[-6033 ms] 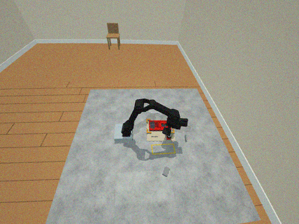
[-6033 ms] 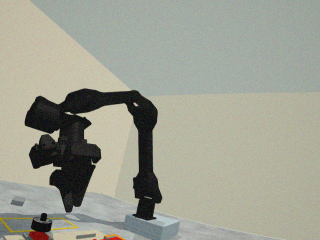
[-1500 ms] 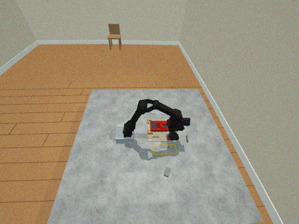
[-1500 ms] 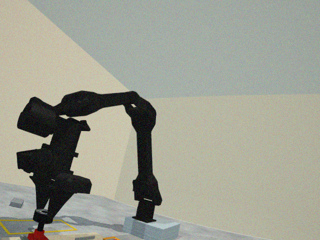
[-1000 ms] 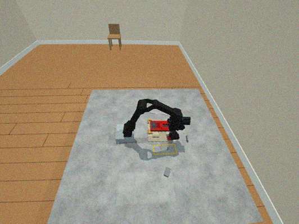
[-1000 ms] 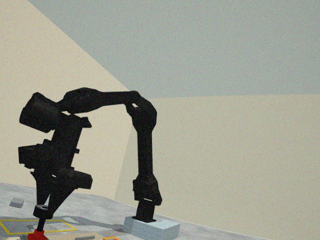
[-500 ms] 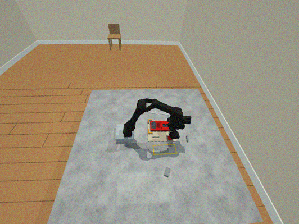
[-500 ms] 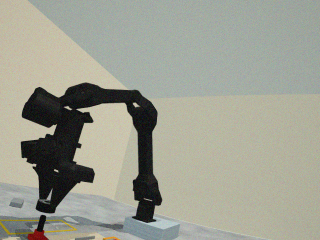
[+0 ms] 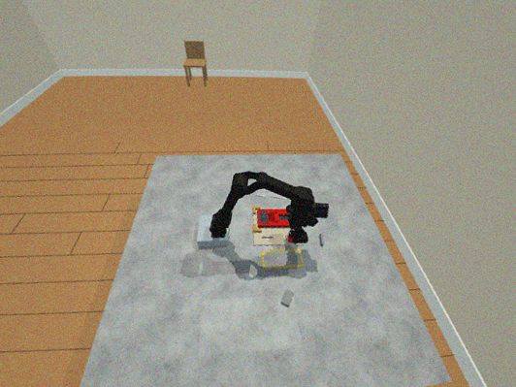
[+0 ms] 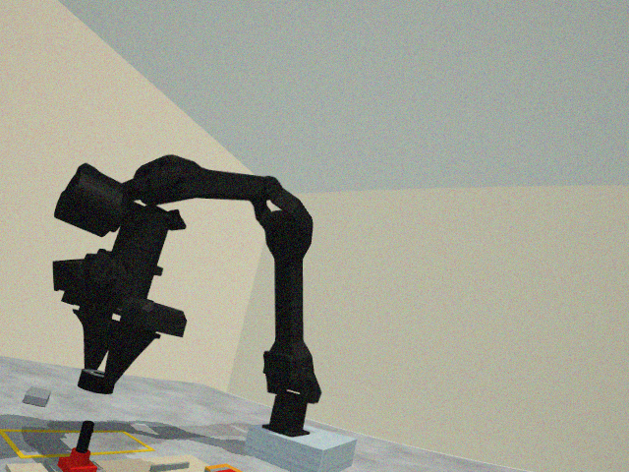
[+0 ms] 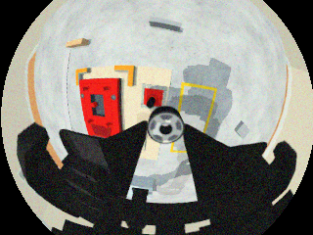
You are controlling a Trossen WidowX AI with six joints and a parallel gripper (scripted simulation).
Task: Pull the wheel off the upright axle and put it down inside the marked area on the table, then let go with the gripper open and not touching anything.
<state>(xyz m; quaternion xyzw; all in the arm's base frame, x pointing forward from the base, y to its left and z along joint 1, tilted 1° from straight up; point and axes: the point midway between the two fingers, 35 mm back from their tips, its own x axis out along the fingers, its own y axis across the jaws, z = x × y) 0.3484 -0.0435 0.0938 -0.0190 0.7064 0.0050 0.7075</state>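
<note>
My gripper tip is 7 cm above the upright axle, 2 cm to the right of it and 1 cm short of it. The rest, counted from my gripper tip: dark wheel: right at my gripper tip.
</note>
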